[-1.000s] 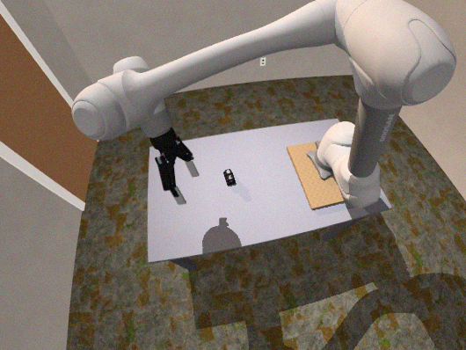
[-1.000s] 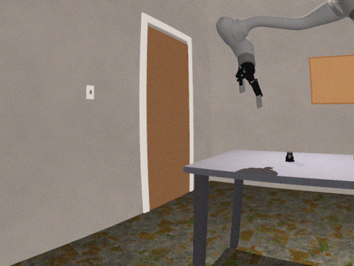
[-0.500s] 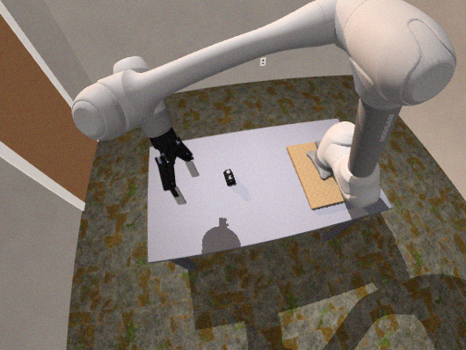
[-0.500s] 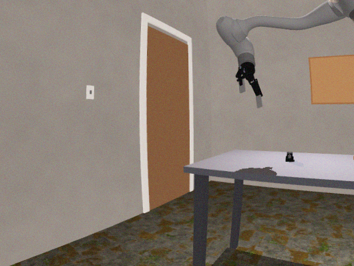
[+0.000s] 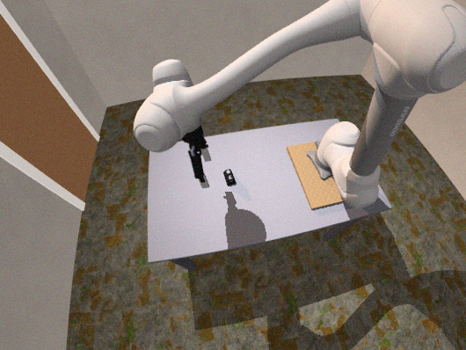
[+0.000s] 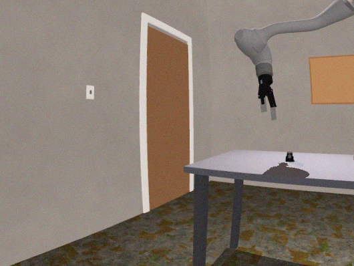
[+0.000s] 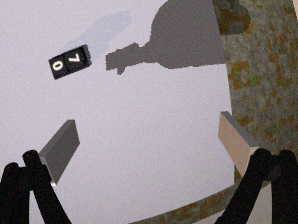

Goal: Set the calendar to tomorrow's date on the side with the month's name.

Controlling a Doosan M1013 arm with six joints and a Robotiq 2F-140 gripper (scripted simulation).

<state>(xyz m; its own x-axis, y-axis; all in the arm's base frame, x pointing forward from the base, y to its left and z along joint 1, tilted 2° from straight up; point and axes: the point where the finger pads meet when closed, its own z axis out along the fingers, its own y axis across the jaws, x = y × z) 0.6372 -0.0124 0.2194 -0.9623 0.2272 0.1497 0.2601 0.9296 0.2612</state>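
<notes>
Now: the dark cube 21 cm below my hand, 11 cm behind it and 9 cm to the right of it.
</notes>
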